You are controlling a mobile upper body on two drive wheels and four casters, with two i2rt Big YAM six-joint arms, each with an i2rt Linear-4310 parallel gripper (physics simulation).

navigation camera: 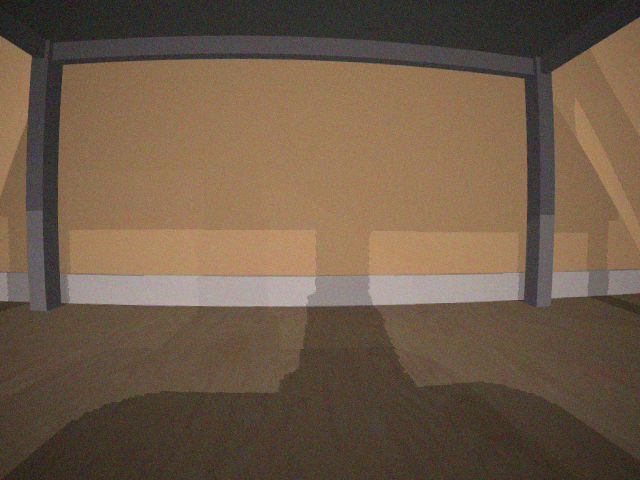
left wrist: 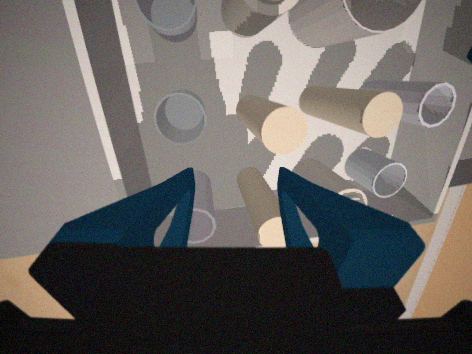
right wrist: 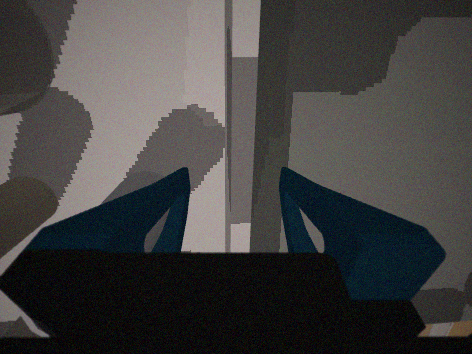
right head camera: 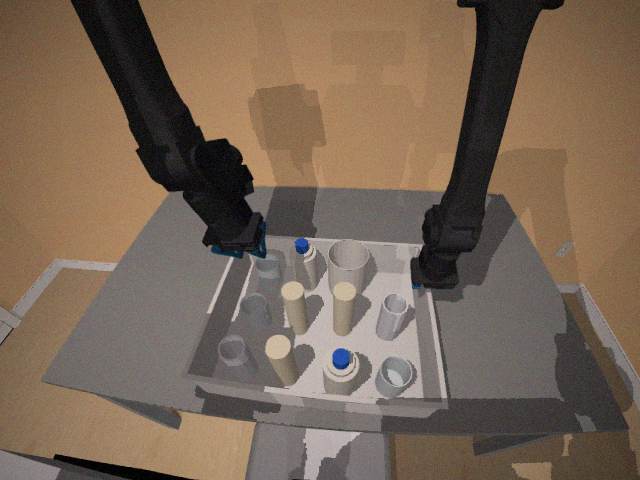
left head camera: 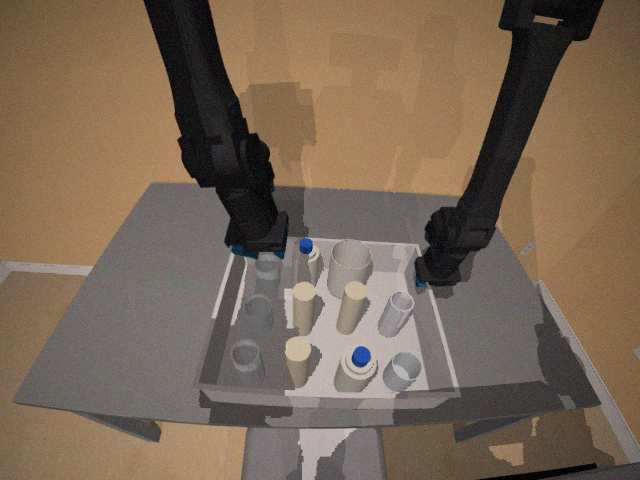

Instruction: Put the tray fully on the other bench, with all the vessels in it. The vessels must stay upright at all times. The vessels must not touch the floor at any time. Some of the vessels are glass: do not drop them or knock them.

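Frame: origin at the left arm's base, x back, y right, z up, level; millimetres.
Seen in the pictures: left gripper, fingertip midpoint: point(left wrist: 236, 176) point(right head camera: 253, 255) point(left head camera: 270, 256); right gripper, fingertip midpoint: point(right wrist: 234, 177) point(right head camera: 425, 286) point(left head camera: 425, 284).
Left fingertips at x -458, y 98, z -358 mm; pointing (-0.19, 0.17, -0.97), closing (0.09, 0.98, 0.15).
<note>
Pixels of each thing's top centre, then the offset from my left fingertips to it. Level surfaces: height alone.
- grey tray at its top centre: point(left wrist: 316, 115) point(right head camera: 320, 302) point(left head camera: 329, 302) dx +3, dy +132, dz -160 mm
- clear glasses at its top centre: point(left wrist: 194, 226) point(left head camera: 245, 352) point(right head camera: 231, 347) dx +137, dy -49, dz -147 mm
- large beaker at its top centre: point(right head camera: 348, 253) point(left head camera: 351, 253) dx -142, dy +197, dz -141 mm
- grey bench top at its surface level: dz -290 mm
The grey tray point(left head camera: 445, 346) point(right head camera: 440, 356) point(left wrist: 95, 100) point(right wrist: 244, 140) stands on a bench with its vessels upright inside: clear glasses point(left head camera: 247, 356) point(right head camera: 232, 351) point(left wrist: 180, 117) at the left, two blue-capped bottles point(left head camera: 354, 372) point(right head camera: 340, 373), a large beaker point(left head camera: 349, 271) point(right head camera: 347, 268) at the back, cream cylinders point(left head camera: 303, 310) point(right head camera: 343, 310), and narrow and short glasses point(left head camera: 395, 314) point(right head camera: 393, 376) at the right. My left gripper point(left head camera: 258, 253) point(right head camera: 239, 253) point(left wrist: 236, 176) is open above the tray's back left corner, close to a glass. My right gripper point(right wrist: 234, 177) is open, its fingers either side of the right wall.
The grey bench top point(left head camera: 118, 289) point(right head camera: 129, 289) extends around the tray. Bench legs point(navigation camera: 538, 180) and an orange wall point(navigation camera: 289, 155) show in the navigation camera. Which bench this is I cannot tell. A grey part of the robot point(left head camera: 312, 454) point(right head camera: 315, 454) shows below the front edge.
</note>
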